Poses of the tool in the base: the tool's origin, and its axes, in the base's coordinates. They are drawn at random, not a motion.
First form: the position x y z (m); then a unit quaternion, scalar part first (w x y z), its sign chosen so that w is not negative.
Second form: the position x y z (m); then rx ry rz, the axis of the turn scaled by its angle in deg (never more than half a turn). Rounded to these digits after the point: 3 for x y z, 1 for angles.
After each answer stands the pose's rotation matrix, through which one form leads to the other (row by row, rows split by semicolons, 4 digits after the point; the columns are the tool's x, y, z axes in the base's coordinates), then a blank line. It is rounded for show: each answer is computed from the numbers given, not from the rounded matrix.
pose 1, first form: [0.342 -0.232 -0.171 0.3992 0.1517 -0.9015 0.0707]
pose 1, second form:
[0.342 -0.232 -0.171 22.0 -130.7 10.3]
-0.6353 -0.3299 -0.6983; -0.2171 0.9440 -0.2486; 0.7412 -0.0064 -0.6713

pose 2, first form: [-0.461 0.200 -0.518 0.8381 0.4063 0.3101 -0.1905]
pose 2, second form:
[-0.461 0.200 -0.518 49.2 37.6 -23.1]
0.7351 0.5713 0.3650; -0.0673 0.5972 -0.7992; -0.6746 0.5629 0.4775

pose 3, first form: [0.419 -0.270 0.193 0.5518 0.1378 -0.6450 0.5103]
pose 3, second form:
[0.419 -0.270 0.193 18.7 -87.4 69.2]
-0.3530 -0.7410 -0.5712; 0.3854 0.4412 -0.8104; 0.8525 -0.5063 0.1299

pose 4, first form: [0.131 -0.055 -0.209 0.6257 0.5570 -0.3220 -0.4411]
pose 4, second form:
[0.131 -0.055 -0.209 73.2 -42.3 -58.0]
0.4035 0.1933 -0.8943; -0.9107 -0.0096 -0.4130; -0.0884 0.9811 0.1721

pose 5, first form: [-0.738 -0.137 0.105 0.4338 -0.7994 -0.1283 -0.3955]
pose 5, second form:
[-0.738 -0.137 0.105 -114.1 -18.3 -56.4]
0.6543 0.5482 0.5210; -0.1380 -0.5908 0.7950; 0.7436 -0.5920 -0.3109

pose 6, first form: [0.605 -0.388 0.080 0.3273 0.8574 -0.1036 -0.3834]
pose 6, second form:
[0.605 -0.388 0.080 128.7 -15.5 -57.5]
0.6845 0.0733 -0.7253; -0.4286 -0.7643 -0.4818; -0.5896 0.6407 -0.4918

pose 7, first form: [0.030 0.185 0.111 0.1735 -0.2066 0.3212 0.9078]
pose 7, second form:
[0.030 0.185 0.111 -33.6 52.2 147.5]
-0.8544 -0.4477 -0.2636; 0.1823 -0.7335 0.6548; -0.4865 0.5115 0.7083

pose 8, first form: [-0.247 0.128 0.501 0.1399 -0.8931 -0.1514 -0.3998]
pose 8, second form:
[-0.247 0.128 0.501 -147.8 -25.1 -66.2]
0.6345 0.3823 0.6718; 0.1586 -0.9150 0.3710; 0.7565 -0.1288 -0.6412

